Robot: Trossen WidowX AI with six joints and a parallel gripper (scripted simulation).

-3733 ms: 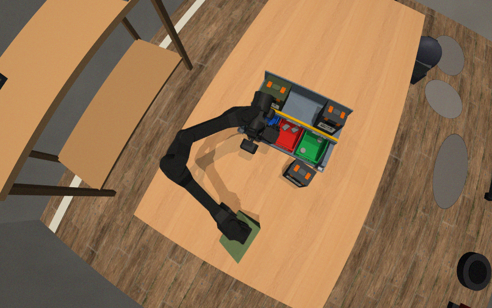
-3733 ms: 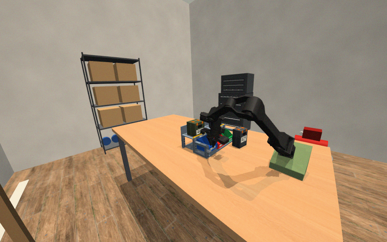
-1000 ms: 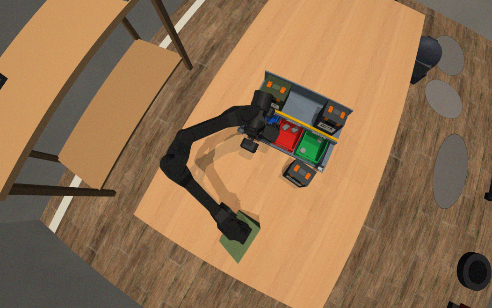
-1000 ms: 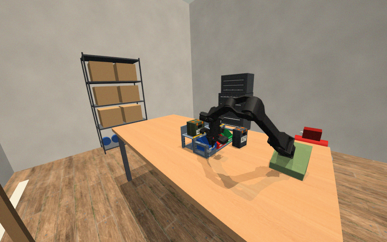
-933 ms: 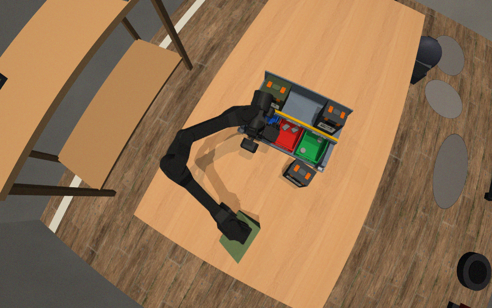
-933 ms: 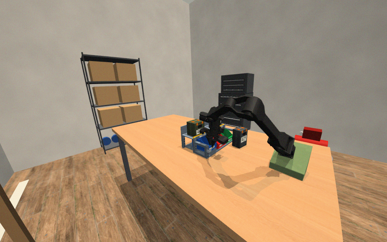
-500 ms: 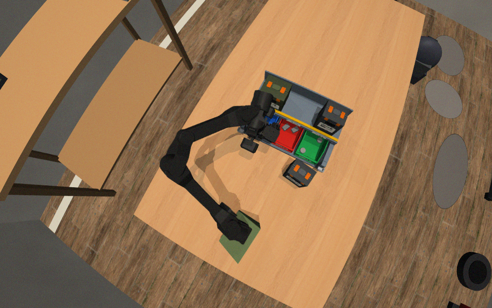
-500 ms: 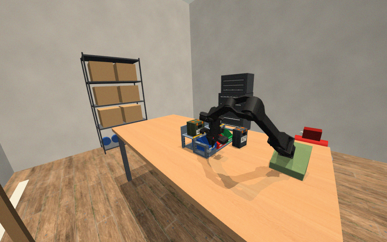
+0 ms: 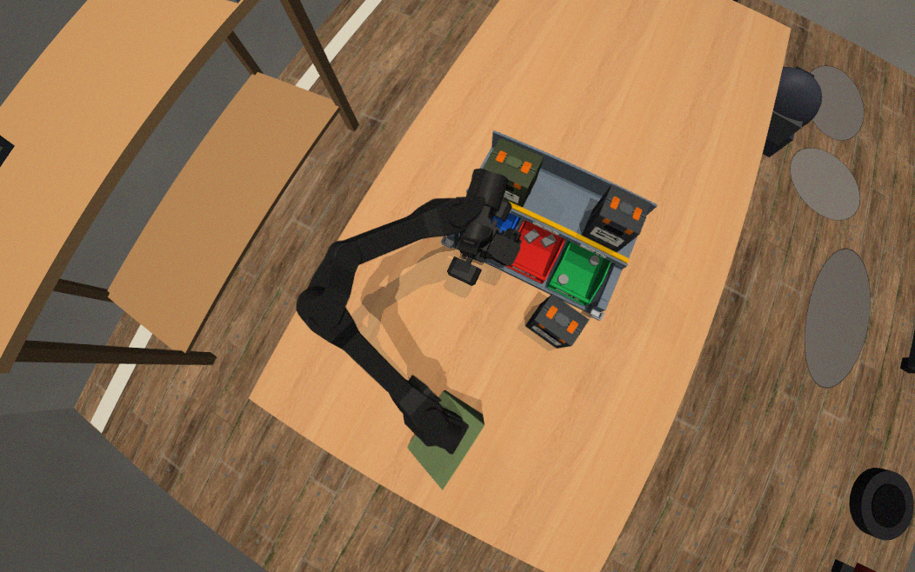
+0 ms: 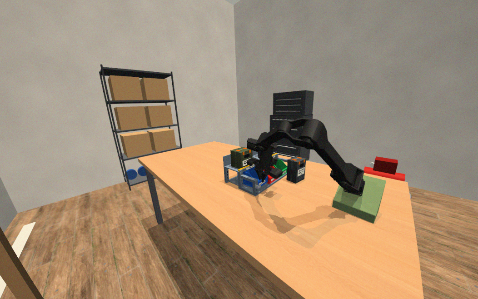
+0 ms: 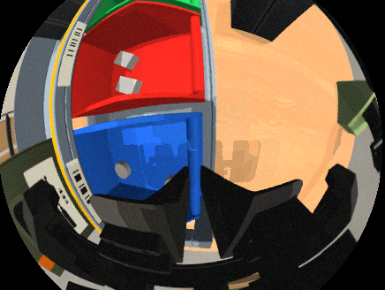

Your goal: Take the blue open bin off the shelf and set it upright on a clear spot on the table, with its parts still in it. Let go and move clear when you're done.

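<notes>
Now: the blue open bin 70 mm ahead of my hand and 20 mm below it. Also, from my hand: olive case (140 mm ahead, 70 mm above, 10 mm to the left); then red bin (110 mm to the right, 70 mm ahead, 40 mm below); then green bin (220 mm to the right, 70 mm ahead, 40 mm below).
</notes>
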